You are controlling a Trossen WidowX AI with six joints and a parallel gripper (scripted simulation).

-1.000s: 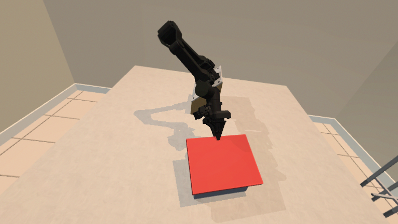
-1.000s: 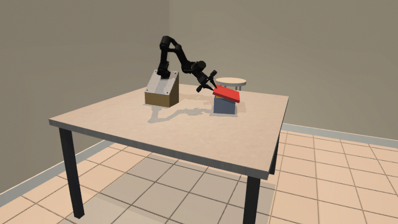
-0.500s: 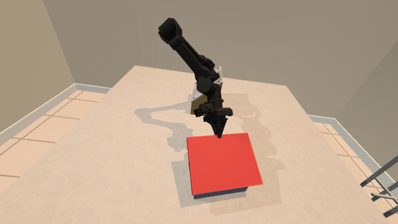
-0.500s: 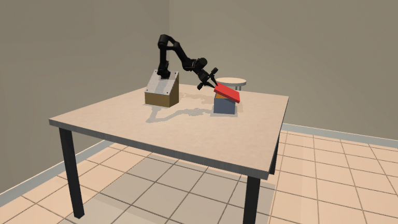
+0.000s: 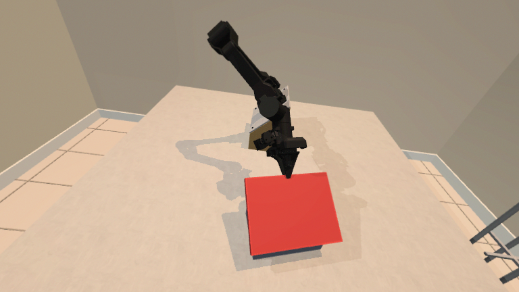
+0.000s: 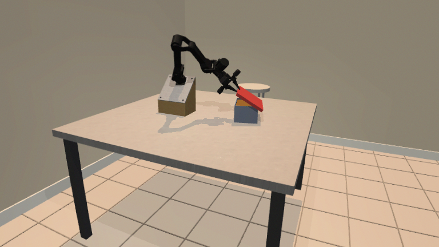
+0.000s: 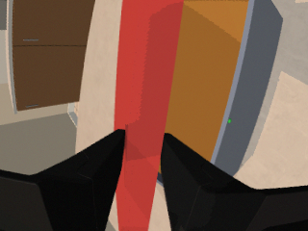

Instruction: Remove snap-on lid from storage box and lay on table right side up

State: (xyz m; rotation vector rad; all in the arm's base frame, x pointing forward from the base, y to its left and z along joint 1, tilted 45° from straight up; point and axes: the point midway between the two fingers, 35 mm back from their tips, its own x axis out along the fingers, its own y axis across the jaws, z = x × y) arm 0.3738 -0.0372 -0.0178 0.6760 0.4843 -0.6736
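Right now my gripper tip is 7 cm short of the red lid, 1 cm to the right of it and 4 cm above it. Round my gripper tip: storage box 5 cm ahead, 1 cm to the left, 12 cm below.
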